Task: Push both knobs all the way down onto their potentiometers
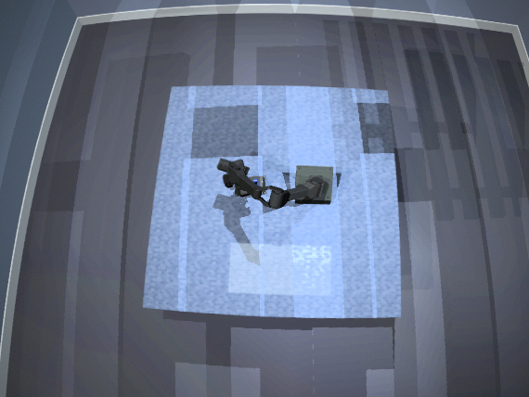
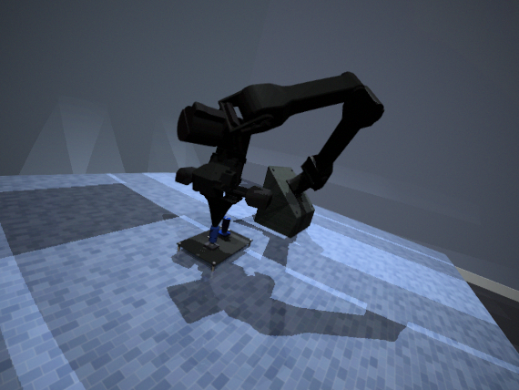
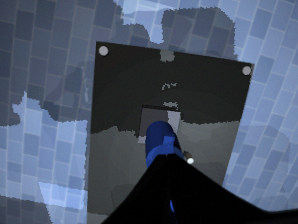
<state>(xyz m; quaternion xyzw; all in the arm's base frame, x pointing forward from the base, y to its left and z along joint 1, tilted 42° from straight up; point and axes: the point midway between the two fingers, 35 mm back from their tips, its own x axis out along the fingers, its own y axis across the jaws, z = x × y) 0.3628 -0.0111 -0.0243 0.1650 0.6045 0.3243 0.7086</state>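
Right now my gripper tip is 1 cm above the knob.
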